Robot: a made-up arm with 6 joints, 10 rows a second.
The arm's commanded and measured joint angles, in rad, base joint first. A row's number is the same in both.
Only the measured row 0 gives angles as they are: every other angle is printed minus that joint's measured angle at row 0.
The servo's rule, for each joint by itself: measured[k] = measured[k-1] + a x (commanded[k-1-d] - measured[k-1]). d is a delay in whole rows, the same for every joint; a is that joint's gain. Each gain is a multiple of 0.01, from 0.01 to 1. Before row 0 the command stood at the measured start. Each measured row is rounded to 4 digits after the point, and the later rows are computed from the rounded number. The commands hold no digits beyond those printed.
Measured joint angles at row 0:
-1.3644, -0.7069, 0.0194, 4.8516, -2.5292, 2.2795
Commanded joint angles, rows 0 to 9:
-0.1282, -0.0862, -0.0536, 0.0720, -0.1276, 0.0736
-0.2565, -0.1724, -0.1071, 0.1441, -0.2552, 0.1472
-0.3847, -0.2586, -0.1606, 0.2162, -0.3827, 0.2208
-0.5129, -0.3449, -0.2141, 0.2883, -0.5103, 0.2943
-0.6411, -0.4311, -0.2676, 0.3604, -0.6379, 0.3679
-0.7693, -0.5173, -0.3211, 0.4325, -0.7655, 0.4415
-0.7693, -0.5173, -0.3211, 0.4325, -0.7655, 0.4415
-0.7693, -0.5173, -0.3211, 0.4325, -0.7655, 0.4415
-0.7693, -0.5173, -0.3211, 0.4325, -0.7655, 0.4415
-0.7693, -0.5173, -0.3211, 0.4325, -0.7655, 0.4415
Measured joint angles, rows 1 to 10:
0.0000, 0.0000, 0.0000, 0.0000, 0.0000, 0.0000
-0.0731, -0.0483, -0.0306, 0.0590, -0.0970, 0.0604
-0.1776, -0.1178, -0.0742, 0.1288, -0.2172, 0.1316
-0.2956, -0.1966, -0.1234, 0.2005, -0.3430, 0.2047
-0.4195, -0.2796, -0.1751, 0.2725, -0.4701, 0.2782
-0.5458, -0.3644, -0.2278, 0.3446, -0.5976, 0.3518
-0.6732, -0.4500, -0.2810, 0.4167, -0.7252, 0.4254
-0.7280, -0.4877, -0.3039, 0.4297, -0.7558, 0.4386
-0.7515, -0.5043, -0.3137, 0.4320, -0.7632, 0.4410
-0.7616, -0.5116, -0.3179, 0.4324, -0.7649, 0.4414
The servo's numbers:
d 1
a 0.57 0.56 0.57 0.82 0.76 0.82

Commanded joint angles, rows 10 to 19:
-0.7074, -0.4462, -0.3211, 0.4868, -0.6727, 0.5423
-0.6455, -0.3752, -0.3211, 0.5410, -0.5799, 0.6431
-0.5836, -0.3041, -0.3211, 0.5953, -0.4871, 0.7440
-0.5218, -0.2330, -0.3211, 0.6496, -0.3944, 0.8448
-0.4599, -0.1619, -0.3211, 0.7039, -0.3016, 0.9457
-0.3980, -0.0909, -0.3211, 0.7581, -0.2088, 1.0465
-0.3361, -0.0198, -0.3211, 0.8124, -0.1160, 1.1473
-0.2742, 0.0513, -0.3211, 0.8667, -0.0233, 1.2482
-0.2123, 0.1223, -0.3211, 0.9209, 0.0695, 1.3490
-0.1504, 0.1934, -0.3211, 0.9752, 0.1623, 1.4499
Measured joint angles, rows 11 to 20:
-0.7660, -0.5148, -0.3197, 0.4325, -0.7654, 0.4415
-0.7326, -0.4764, -0.3205, 0.4770, -0.6949, 0.5242
-0.6830, -0.4197, -0.3208, 0.5295, -0.6075, 0.6217
-0.6263, -0.3550, -0.3210, 0.5835, -0.5160, 0.7220
-0.5667, -0.2867, -0.3211, 0.6377, -0.4236, 0.8227
-0.5058, -0.2168, -0.3211, 0.6920, -0.3309, 0.9236
-0.4444, -0.1463, -0.3211, 0.7462, -0.2381, 1.0244
-0.3827, -0.0755, -0.3211, 0.8005, -0.1453, 1.1252
-0.3209, -0.0045, -0.3211, 0.8548, -0.0526, 1.2261
-0.2590, 0.0665, -0.3211, 0.9090, 0.0402, 1.3269

